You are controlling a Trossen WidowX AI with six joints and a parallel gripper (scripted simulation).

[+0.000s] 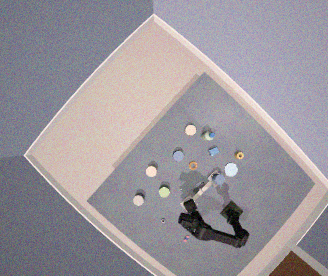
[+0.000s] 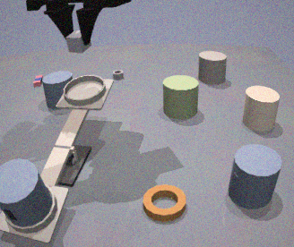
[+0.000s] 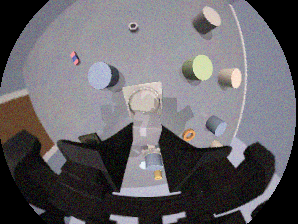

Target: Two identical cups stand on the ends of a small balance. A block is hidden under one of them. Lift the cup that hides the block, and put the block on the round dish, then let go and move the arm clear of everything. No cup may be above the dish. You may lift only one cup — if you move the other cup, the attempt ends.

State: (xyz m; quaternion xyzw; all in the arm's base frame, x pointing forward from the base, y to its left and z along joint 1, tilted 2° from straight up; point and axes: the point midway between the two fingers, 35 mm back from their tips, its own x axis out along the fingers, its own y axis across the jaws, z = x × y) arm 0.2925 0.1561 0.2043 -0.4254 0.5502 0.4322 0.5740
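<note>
The pale blue round dish lies 380 mm to the right of my gripper tip, 170 mm below it and 50 mm behind it. Also, from my gripper tip: balance beam 130 mm below, 120 mm to the right, 10 mm behind; balance 150 mm below, 120 mm to the right; pale grey block 10 mm above.
</note>
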